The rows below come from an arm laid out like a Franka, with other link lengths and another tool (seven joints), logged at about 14 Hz.
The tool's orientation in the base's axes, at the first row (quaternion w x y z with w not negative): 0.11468, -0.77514, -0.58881, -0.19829
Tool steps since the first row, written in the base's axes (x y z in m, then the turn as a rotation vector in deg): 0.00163, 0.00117, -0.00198, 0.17, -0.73, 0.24; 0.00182, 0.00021, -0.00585, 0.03, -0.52, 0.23; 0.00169, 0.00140, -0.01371, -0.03, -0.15, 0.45; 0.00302, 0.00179, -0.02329, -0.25, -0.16, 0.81; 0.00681, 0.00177, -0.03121, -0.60, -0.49, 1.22; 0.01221, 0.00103, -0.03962, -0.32, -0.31, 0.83; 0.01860, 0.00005, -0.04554, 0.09, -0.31, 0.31
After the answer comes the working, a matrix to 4 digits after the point.
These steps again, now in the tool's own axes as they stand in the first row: 0.00051, 0.00112, 0.00253, -0.49, 0.38, -0.49; -0.00199, 0.00136, 0.00564, -0.34, 0.19, -0.41; -0.00447, 0.00046, 0.01314, 0.06, 0.04, -0.47; -0.00806, 0.00109, 0.02210, 0.16, -0.15, -0.83; -0.01072, 0.00429, 0.02984, -0.02, -0.37, -1.40; -0.01385, 0.00920, 0.03799, 0.03, -0.17, -0.93; -0.01587, 0.01527, 0.04399, -0.11, 0.19, -0.39
The tool's axes in the first row as the columns of a matrix, in the base's axes (rounded; the answer above uses it unrounded):
0.2280, 0.9583, 0.1724
0.8673, -0.2803, 0.4113
0.4425, 0.0557, -0.8951

